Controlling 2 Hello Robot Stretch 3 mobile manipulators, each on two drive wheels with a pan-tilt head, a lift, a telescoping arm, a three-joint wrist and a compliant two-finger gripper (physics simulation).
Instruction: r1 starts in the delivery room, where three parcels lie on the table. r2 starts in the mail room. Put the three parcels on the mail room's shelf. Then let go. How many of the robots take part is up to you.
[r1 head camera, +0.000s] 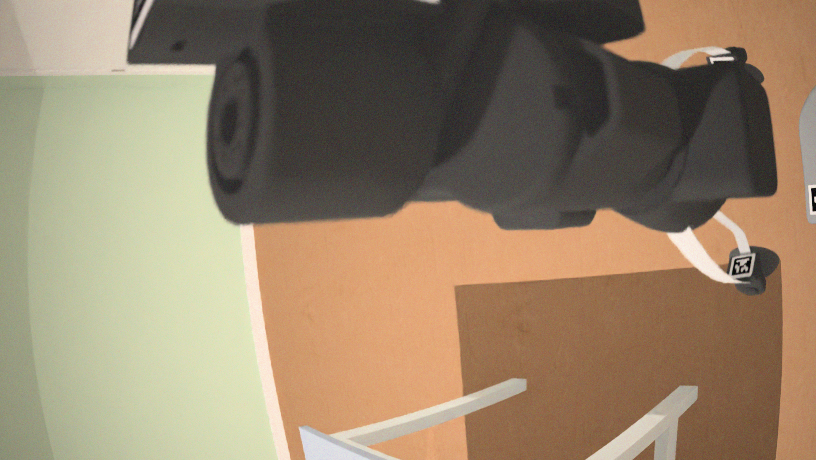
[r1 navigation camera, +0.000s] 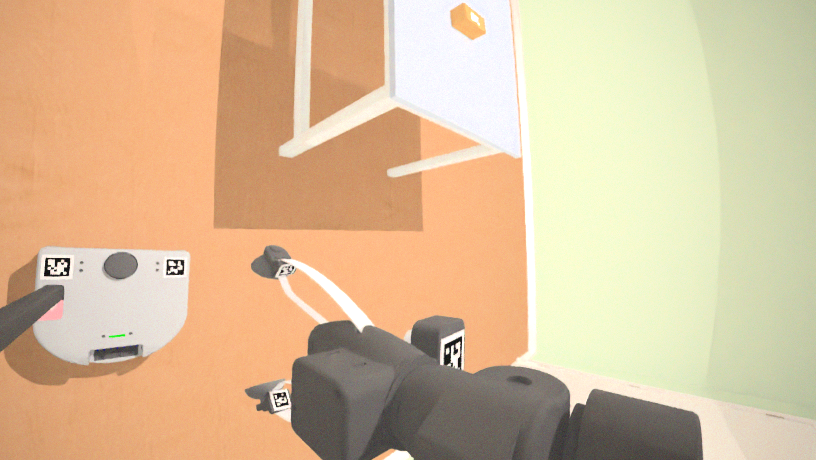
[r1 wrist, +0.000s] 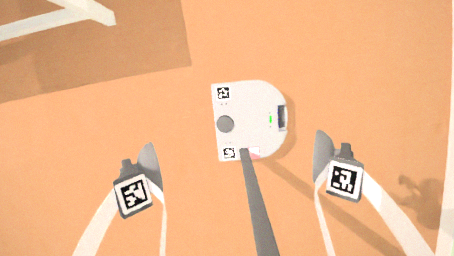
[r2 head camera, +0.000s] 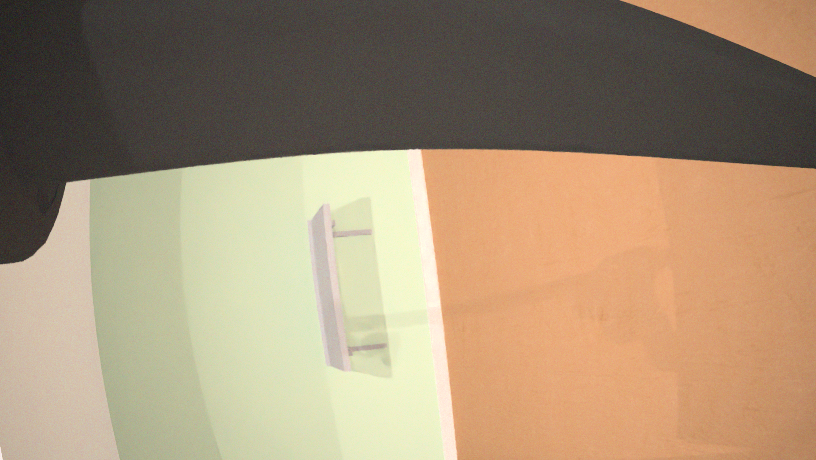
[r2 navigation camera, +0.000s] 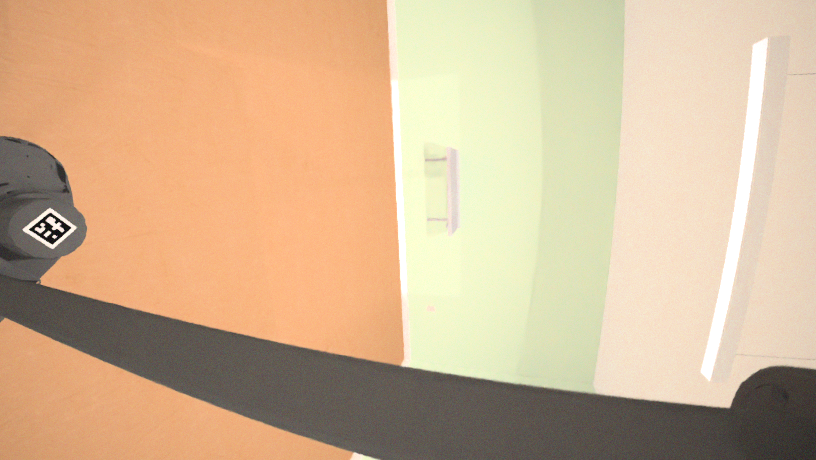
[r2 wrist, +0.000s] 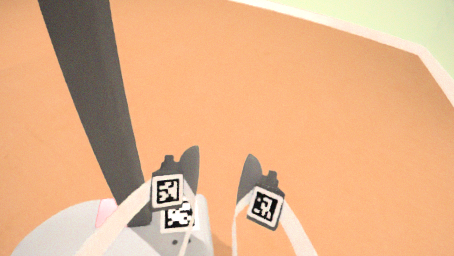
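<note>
An orange parcel (r1 navigation camera: 468, 21) with a white label lies on the pale table (r1 navigation camera: 451, 74) (r1 head camera: 325, 445), at the top of the r1 navigation view. The other two parcels do not show. r1's gripper (r1 head camera: 754, 165) (r1 navigation camera: 268, 328) (r1 wrist: 237, 162) is open wide and empty, pointing down over the floor beyond the table's end. The mail room's shelf (r2 head camera: 328, 285) (r2 navigation camera: 453, 191) is a narrow grey board on two brackets on the green wall; no parcel shows on it. r2's gripper (r2 wrist: 220, 167) is open part way and empty, above the floor beside its own base.
r1's base (r1 navigation camera: 114, 308) (r1 wrist: 252, 122) stands to one side of the table's legs. r2's base (r2 wrist: 70, 242) is at the lower left of its wrist view. r2's dark mast crosses its head and navigation views. Green walls with white skirting bound both rooms.
</note>
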